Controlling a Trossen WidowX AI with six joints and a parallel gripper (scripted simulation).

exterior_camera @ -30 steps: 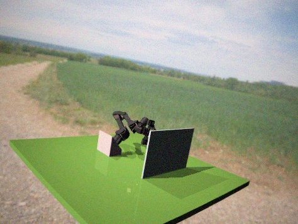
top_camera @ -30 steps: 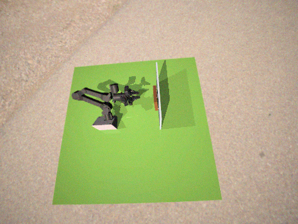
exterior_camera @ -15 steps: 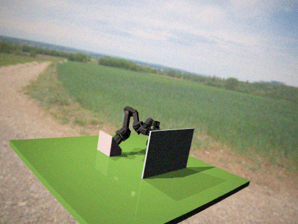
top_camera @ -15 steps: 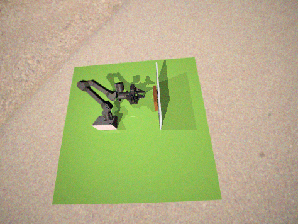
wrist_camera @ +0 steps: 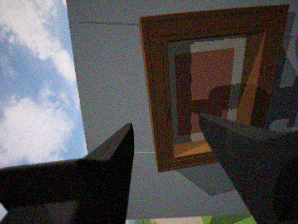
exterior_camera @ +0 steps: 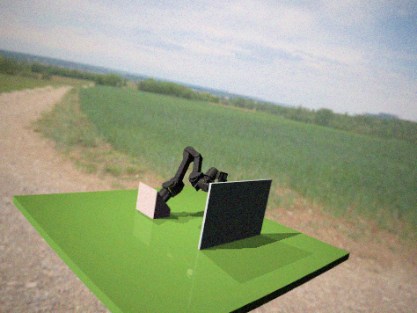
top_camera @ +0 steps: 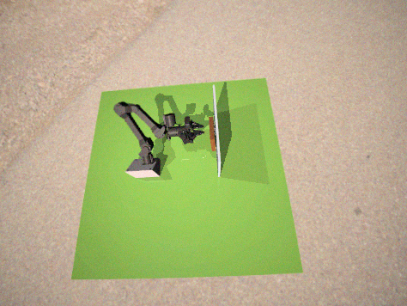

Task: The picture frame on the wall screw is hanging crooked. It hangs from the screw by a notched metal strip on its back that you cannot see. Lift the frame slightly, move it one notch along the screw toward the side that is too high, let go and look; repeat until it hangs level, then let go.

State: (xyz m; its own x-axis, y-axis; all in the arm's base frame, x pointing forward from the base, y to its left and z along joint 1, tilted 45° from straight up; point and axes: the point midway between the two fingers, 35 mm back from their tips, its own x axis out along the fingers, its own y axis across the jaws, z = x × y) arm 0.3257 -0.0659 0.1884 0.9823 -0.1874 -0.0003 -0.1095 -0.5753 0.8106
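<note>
Now: gripper tip 5 cm short of the picture frame, 5 cm above it and 1 cm to the left of it. Round my gripper tip: wall panel (7 cm below, 6 cm ahead, 1 cm to the right).
</note>
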